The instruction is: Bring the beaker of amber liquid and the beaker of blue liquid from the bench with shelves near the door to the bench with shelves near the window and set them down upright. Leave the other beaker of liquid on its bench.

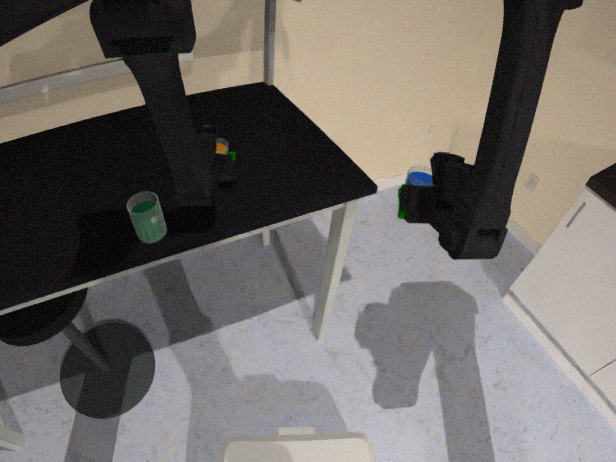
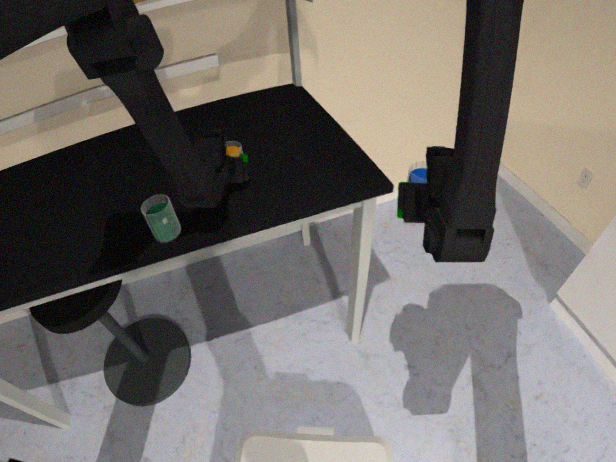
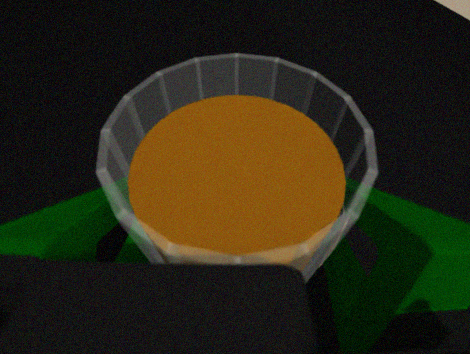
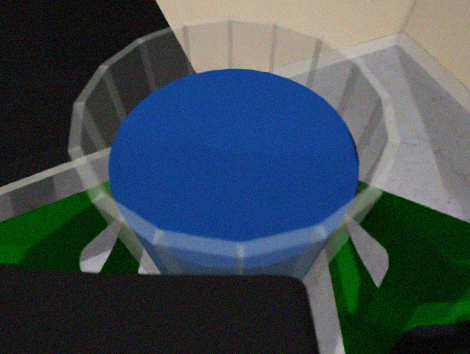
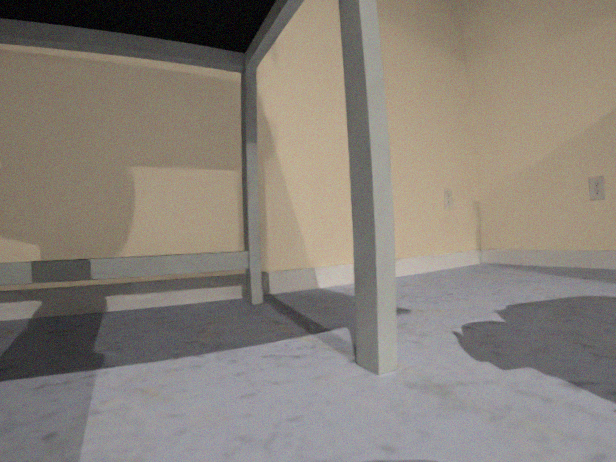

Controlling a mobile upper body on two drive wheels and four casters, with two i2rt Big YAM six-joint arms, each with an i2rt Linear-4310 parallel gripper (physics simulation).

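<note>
The amber beaker (image 1: 220, 147) (image 2: 233, 150) (image 3: 237, 165) is upright at the black bench (image 1: 300, 145) (image 2: 320, 145); its base is hidden. My left gripper (image 1: 224, 156) (image 2: 237, 157) (image 3: 236, 175) is shut on it, with a green finger against each side. My right gripper (image 1: 417, 189) (image 2: 416, 185) (image 4: 234, 177) is shut on the blue beaker (image 1: 420, 178) (image 2: 418, 175) (image 4: 234, 145) and holds it upright in the air, off the bench's right end. The beaker of green liquid (image 1: 148, 220) (image 2: 162, 222) stands upright near the bench's front edge, left of my left gripper.
A round stool (image 1: 107, 370) (image 2: 147, 360) stands under the bench's front left. The bench's front right leg (image 1: 334, 275) (image 2: 361, 275) (image 5: 372, 200) is close ahead. A white cabinet (image 1: 575, 280) (image 2: 595, 280) stands at the right. A grey upright post (image 1: 269, 45) (image 2: 294, 45) rises at the bench's back corner.
</note>
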